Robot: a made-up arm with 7 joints. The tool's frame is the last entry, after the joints. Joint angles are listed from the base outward.
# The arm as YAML. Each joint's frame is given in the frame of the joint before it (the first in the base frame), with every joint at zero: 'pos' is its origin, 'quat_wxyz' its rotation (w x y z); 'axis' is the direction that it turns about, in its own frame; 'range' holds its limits. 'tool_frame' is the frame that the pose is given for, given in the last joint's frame.
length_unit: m
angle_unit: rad
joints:
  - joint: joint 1
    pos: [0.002, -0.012, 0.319]
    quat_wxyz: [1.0, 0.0, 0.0, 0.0]
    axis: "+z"
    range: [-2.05, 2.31]
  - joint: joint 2
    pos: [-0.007, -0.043, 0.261]
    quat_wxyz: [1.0, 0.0, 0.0, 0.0]
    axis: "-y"
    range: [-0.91, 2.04]
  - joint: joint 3
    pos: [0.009, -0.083, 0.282]
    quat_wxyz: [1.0, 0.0, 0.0, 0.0]
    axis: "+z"
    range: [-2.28, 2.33]
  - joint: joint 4
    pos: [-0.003, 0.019, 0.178]
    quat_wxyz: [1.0, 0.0, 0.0, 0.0]
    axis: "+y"
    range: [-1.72, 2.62]
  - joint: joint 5
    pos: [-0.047, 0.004, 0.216]
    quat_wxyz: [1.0, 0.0, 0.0, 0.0]
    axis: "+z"
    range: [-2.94, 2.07]
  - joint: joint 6
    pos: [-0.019, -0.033, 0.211]
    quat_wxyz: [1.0, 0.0, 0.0, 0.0]
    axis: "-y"
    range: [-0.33, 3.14]
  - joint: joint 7
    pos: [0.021, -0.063, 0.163]
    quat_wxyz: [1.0, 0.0, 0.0, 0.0]
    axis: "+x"
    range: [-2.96, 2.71]
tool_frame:
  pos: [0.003, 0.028, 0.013]
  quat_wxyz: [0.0, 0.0, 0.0, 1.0]
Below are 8 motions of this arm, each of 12 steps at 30 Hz.
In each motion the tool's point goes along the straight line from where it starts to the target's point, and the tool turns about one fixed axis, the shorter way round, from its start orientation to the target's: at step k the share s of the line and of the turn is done. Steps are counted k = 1, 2, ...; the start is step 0. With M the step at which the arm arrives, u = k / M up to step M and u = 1 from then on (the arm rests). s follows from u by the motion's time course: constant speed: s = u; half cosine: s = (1 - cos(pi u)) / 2; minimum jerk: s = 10 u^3 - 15 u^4 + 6 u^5.
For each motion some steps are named. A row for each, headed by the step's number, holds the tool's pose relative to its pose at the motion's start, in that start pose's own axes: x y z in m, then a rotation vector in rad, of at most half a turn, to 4 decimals.
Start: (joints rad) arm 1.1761 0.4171 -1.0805 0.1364 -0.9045 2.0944 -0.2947
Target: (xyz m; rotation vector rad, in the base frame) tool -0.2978 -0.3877 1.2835 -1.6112 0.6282 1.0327
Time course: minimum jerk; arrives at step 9
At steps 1, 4, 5, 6, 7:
1: 0.0005 0.0020 -0.0005 0.0014 -0.0008 -0.0019
4: 0.0167 0.0686 -0.0182 0.0479 -0.0280 -0.0643
5: 0.0254 0.1043 -0.0277 0.0728 -0.0426 -0.0977
6: 0.0332 0.1366 -0.0363 0.0954 -0.0557 -0.1280
7: 0.0388 0.1597 -0.0424 0.1115 -0.0652 -0.1496

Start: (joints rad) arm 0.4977 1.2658 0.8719 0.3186 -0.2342 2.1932 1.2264
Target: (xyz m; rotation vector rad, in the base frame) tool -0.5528 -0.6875 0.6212 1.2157 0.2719 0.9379
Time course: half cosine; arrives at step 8
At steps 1, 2, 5, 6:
1: 0.0009 -0.0067 0.0011 -0.0024 0.0049 0.0141
2: 0.0035 -0.0257 0.0044 -0.0094 0.0189 0.0541
5: 0.0164 -0.1213 0.0208 -0.0445 0.0894 0.2554
6: 0.0202 -0.1497 0.0257 -0.0549 0.1104 0.3153

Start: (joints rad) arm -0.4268 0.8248 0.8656 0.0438 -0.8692 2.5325 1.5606
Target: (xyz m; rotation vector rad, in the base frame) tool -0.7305 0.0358 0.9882 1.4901 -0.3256 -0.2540
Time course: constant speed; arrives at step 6
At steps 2, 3, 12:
2: 0.0009 0.0099 0.0041 -0.0103 0.0273 -0.0430
3: 0.0013 0.0148 0.0062 -0.0154 0.0409 -0.0645
12: 0.0027 0.0297 0.0124 -0.0308 0.0819 -0.1290

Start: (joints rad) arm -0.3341 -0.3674 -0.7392 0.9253 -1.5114 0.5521 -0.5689
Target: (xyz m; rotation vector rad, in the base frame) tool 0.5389 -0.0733 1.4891 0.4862 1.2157 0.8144
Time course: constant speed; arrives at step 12
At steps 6, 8, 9, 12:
6: 0.1577 0.1219 -0.1428 -0.4450 0.1419 -0.1647
8: 0.2102 0.1625 -0.1904 -0.5934 0.1892 -0.2196
9: 0.2365 0.1828 -0.2142 -0.6675 0.2128 -0.2470
12: 0.3153 0.2437 -0.2855 -0.8900 0.2838 -0.3293

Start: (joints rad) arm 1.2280 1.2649 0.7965 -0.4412 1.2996 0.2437 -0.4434
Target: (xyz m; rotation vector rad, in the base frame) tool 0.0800 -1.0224 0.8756 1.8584 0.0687 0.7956
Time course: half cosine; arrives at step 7
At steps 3, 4, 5, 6, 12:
3: 0.0637 0.0228 -0.0141 0.0113 0.0837 -0.0074
4: 0.1002 0.0359 -0.0221 0.0178 0.1316 -0.0117
5: 0.1331 0.0477 -0.0294 0.0237 0.1748 -0.0155
6: 0.1558 0.0559 -0.0344 0.0277 0.2046 -0.0182
12: 0.1640 0.0588 -0.0362 0.0292 0.2153 -0.0191

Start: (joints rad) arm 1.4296 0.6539 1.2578 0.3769 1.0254 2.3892 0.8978
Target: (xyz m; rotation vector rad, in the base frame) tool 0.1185 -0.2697 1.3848 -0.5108 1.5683 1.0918
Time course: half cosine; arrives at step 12
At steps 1, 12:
1: -0.0015 0.0000 0.0015 0.0067 -0.0024 0.0013
12: -0.0886 0.0001 0.0880 0.3913 -0.1413 0.0785

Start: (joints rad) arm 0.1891 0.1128 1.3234 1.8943 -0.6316 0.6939 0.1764
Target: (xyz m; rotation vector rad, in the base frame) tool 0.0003 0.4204 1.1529 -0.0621 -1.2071 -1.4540
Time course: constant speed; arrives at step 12
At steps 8, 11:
8: 0.0577 0.0581 -0.0031 0.1560 0.2591 0.0775
11: 0.0794 0.0799 -0.0043 0.2146 0.3563 0.1066

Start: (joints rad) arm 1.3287 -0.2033 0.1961 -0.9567 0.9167 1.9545 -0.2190
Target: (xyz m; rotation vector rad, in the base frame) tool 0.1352 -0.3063 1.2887 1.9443 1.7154 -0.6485
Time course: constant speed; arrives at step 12
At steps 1, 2, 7, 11, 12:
1: 0.0012 -0.0093 -0.0114 0.0537 -0.0192 0.0289
2: 0.0024 -0.0186 -0.0227 0.1074 -0.0385 0.0577
7: 0.0085 -0.0652 -0.0795 0.3758 -0.1347 0.2020
11: 0.0133 -0.1024 -0.1249 0.5905 -0.2117 0.3174
12: 0.0145 -0.1117 -0.1362 0.6442 -0.2310 0.3463

